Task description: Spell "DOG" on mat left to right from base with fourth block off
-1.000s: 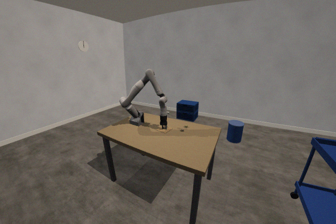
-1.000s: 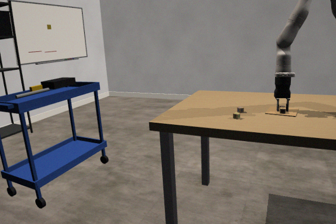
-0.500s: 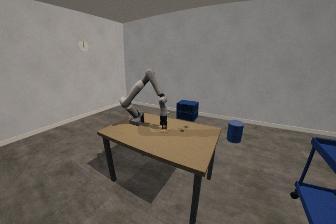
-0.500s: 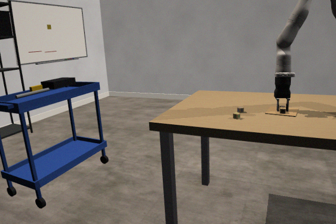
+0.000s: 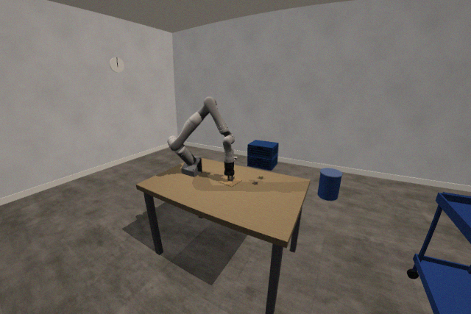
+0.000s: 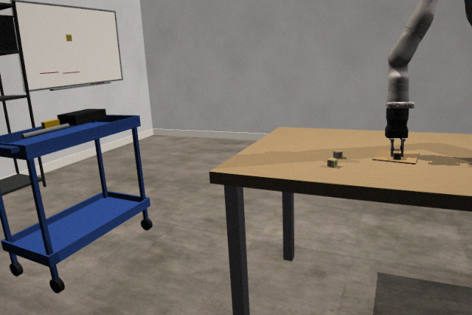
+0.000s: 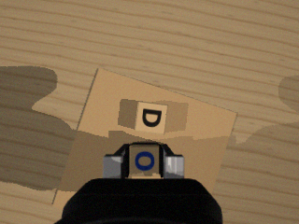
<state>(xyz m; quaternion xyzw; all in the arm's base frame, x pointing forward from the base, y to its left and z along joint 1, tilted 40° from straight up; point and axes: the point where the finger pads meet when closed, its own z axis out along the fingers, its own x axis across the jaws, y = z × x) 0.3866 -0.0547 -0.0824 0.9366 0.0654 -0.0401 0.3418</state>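
The tan mat is 20 mm below my hand.
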